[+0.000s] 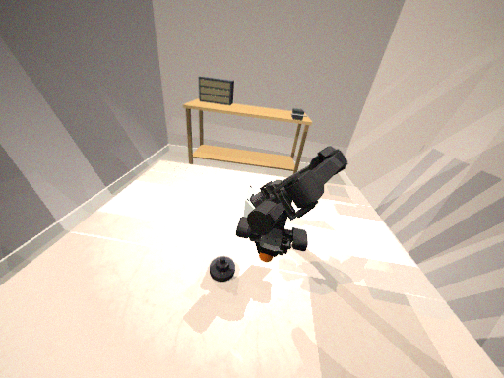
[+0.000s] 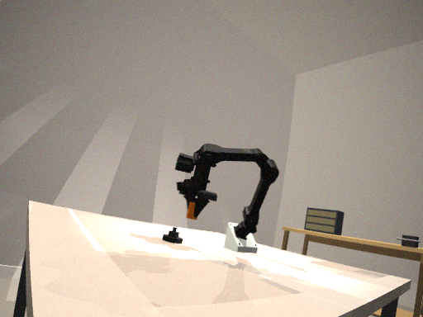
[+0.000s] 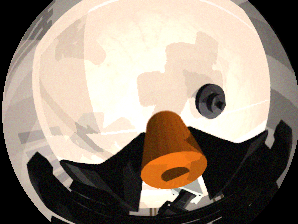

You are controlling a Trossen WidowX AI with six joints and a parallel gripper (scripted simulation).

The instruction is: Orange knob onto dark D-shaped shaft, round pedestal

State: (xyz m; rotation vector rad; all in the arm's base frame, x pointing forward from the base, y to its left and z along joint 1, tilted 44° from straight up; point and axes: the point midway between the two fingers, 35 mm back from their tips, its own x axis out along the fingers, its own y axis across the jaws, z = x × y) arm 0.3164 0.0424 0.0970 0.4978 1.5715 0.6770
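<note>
Right now my gripper tip is 130 mm to the left of the pedestal and 90 mm above it. Round my gripper tip: orange knob (20 mm above).
</note>
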